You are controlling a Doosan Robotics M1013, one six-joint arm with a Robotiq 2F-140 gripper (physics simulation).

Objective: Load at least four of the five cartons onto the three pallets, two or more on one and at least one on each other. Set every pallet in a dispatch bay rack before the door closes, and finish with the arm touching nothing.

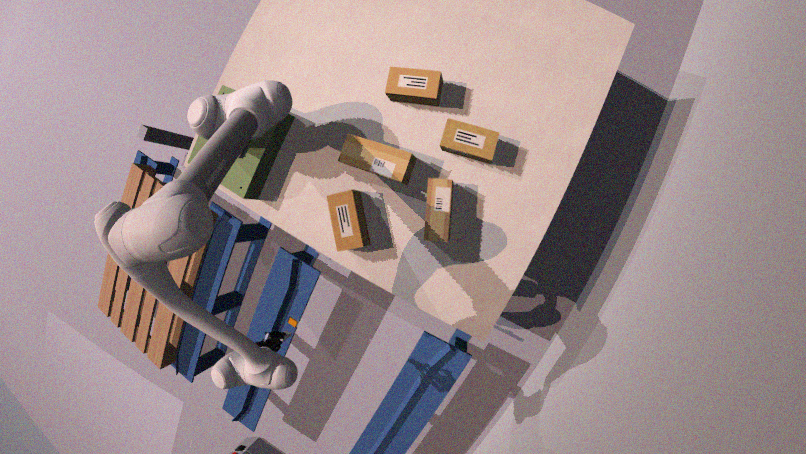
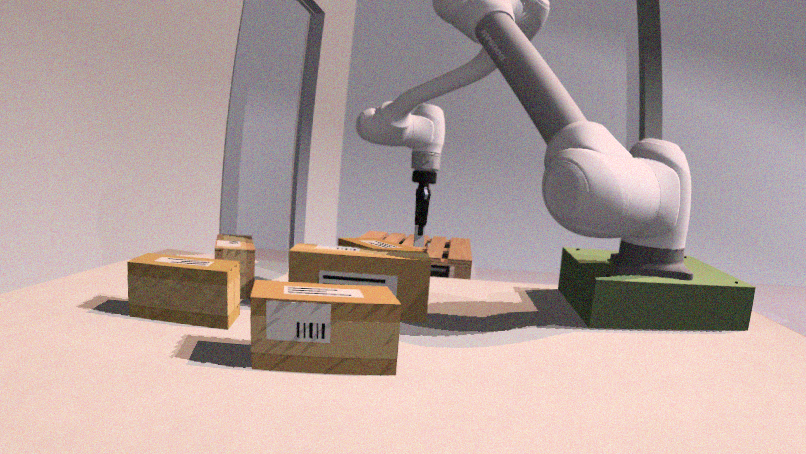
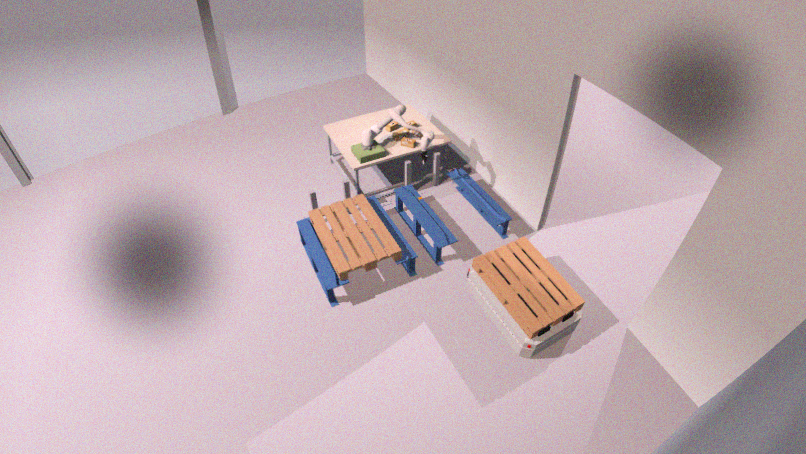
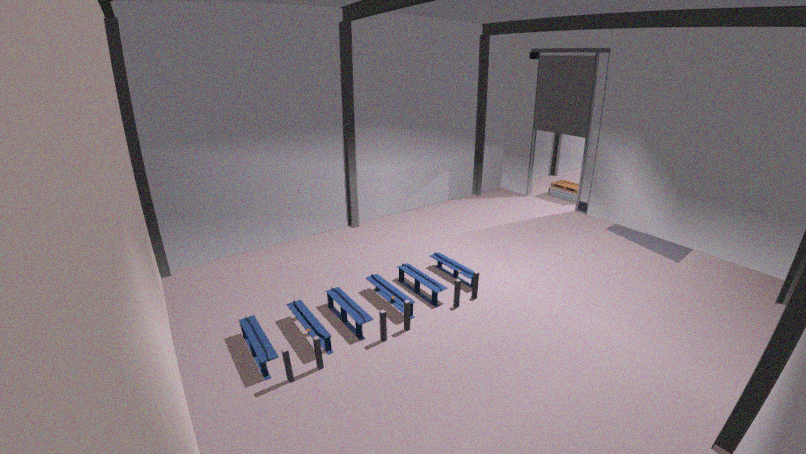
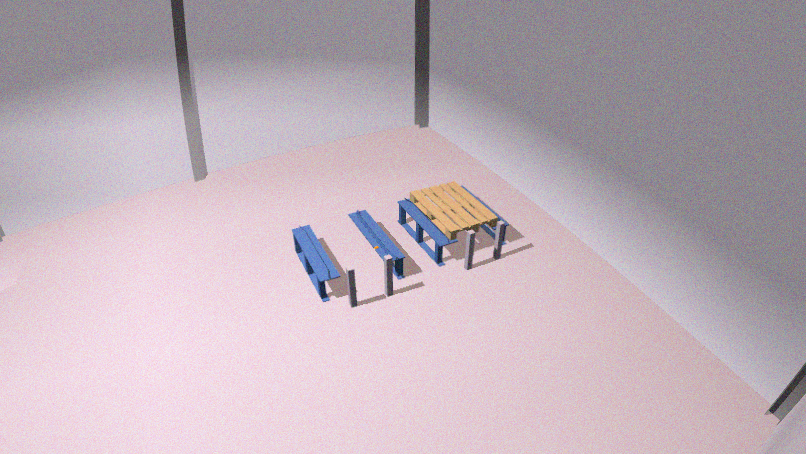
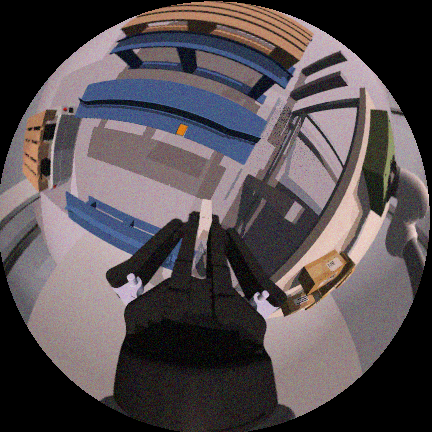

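Where they show: gripper, between the fingertips: (image 1: 288, 333) (image 2: 418, 246) (image 3: 423, 163) (image 6: 204, 207); arm's base, origin of its link: (image 2: 649, 269) (image 3: 368, 146).
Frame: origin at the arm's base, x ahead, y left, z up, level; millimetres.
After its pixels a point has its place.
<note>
Several cartons, one (image 1: 413, 84) @(x 505, y 532, z -2 mm) at the back, another (image 1: 346, 219) @(x 613, y 10, z -4 mm) near the table's rack-side edge and one (image 2: 324, 332) (image 1: 377, 159) labelled, stand apart on the table (image 1: 315, 33) @(x -51, y 518, z -98 mm). My gripper (image 1: 272, 340) (image 2: 419, 239) @(x 673, y -553, z -74 mm) (image 3: 424, 159) @(x 673, y -553, z -74 mm) (image 6: 204, 207) @(x 673, y -553, z -74 mm) is shut and empty. It points down in the air beyond the table edge, on the rack side. One pallet (image 3: 327, 236) @(x -815, y -1326, z -355 mm) (image 1: 169, 338) @(x -101, y -1641, z -475 mm) lies bare in a rack. A second pallet (image 3: 496, 281) @(x 909, y -2579, z -336 mm) (image 4: 565, 184) @(x 1472, y -2757, z -331 mm) (image 6: 37, 145) is bare on the vehicle. A third pallet (image 5: 431, 208) @(x -9815, y -3208, z -355 mm) is bare in a store rack.
Blue dispatch racks (image 4: 420, 277) @(x 9373, y 710, z -500 mm) hold no pallet; the door (image 4: 564, 95) @(x 2481, y -2410, z 2922 mm) is partly lowered. The white vehicle (image 3: 496, 315) @(x 863, y -2825, z -658 mm) (image 6: 65, 150) @(x 1192, y -2015, z -705 mm) stands beyond the empty rack bay between blue beams (image 3: 425, 217) @(x 512, y -1174, z -499 mm) (image 3: 482, 203) @(x 1376, y -1112, z -498 mm). The green arm base (image 1: 242, 169) @(x 127, y -116, z 4 mm) (image 2: 665, 304) @(x -22, y 142, z -47 mm) stands on the table.
</note>
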